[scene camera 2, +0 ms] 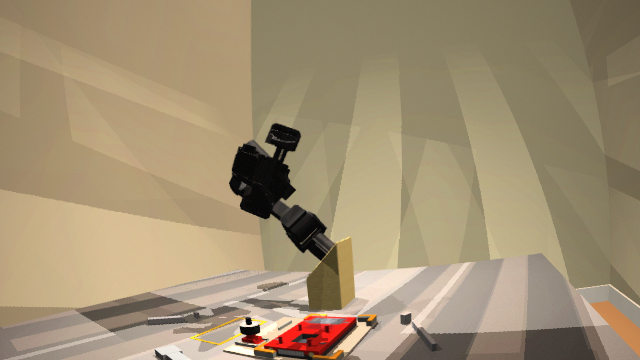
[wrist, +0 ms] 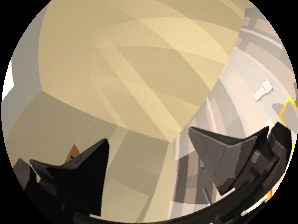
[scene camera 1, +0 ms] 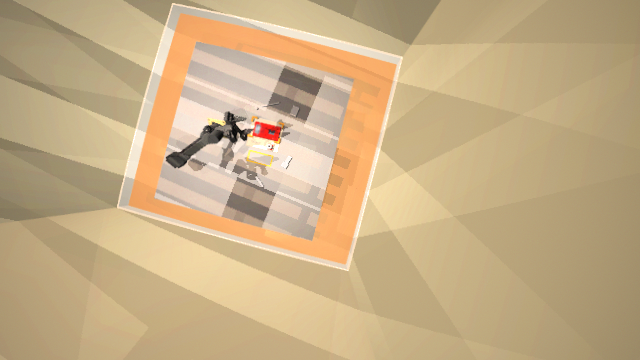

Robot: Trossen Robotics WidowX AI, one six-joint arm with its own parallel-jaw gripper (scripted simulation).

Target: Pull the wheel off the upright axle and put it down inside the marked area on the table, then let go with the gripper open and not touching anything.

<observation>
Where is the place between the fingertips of my gripper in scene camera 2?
264, 161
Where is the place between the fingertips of my gripper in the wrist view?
148, 138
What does my gripper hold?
Nothing.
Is my gripper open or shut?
Open.
</observation>
